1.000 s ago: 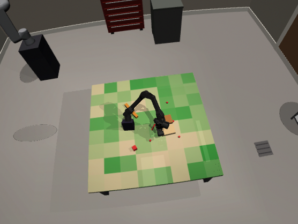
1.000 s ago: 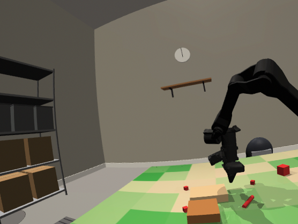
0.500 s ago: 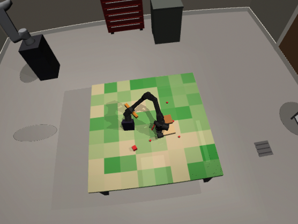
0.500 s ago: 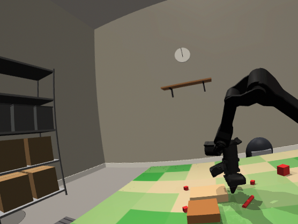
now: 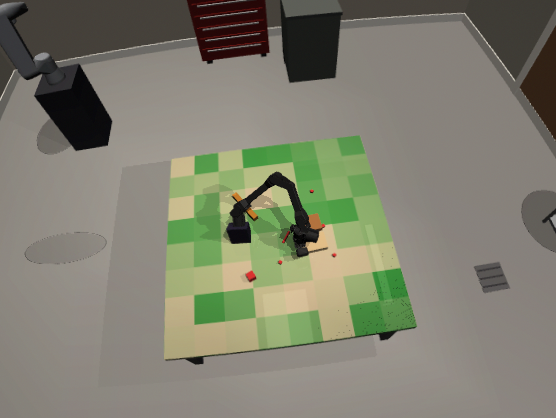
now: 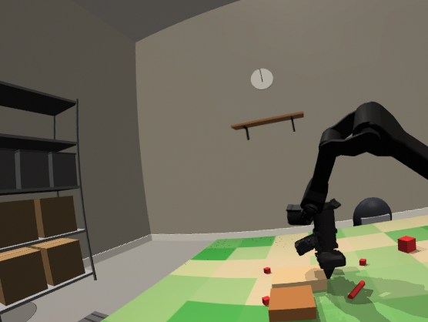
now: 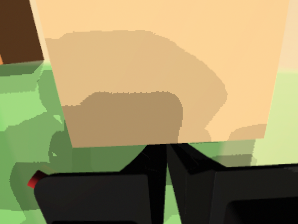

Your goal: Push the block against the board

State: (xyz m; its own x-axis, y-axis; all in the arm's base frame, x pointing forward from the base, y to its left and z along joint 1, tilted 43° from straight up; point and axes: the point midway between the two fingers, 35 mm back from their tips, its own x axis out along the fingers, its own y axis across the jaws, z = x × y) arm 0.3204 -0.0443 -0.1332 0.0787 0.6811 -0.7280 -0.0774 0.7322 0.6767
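The brown square block is 13 cm to the left of my gripper tip, 10 cm ahead of it and 1 cm above it. Round my gripper tip: red cube 28 cm behind, 14 cm to the right, 1 cm above; then flat tan slab 8 cm ahead, 1 cm to the left, 1 cm above; then thin red stick 7 cm to the left, 6 cm behind.
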